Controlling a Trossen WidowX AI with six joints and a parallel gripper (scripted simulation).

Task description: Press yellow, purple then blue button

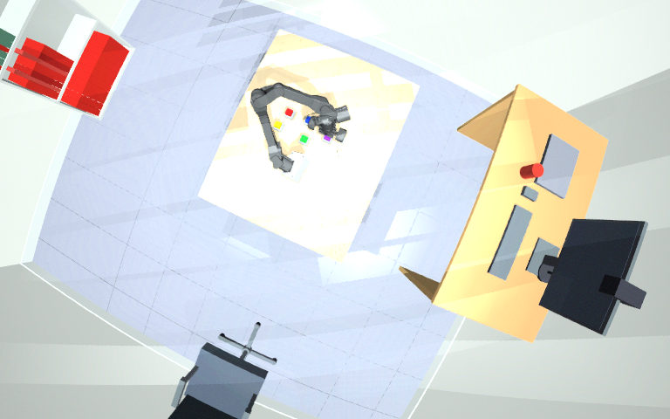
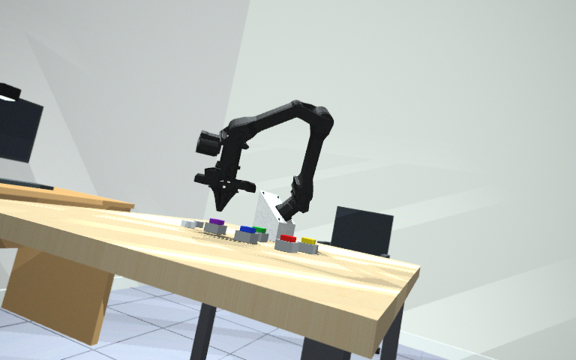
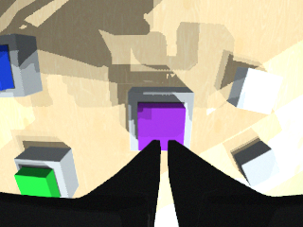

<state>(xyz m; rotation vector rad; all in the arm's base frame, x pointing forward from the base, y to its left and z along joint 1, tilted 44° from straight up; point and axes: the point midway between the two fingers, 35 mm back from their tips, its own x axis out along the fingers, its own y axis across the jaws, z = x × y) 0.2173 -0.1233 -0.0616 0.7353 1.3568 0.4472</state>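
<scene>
Right now my gripper tip is 3 cm above the purple button. From my gripper tip the other things lie so: green button (12 cm to the left, 5 cm behind, 3 cm below); then red button (24 cm to the left, 7 cm ahead, 3 cm below); then blue button (12 cm to the left, 6 cm ahead, 3 cm below).
</scene>
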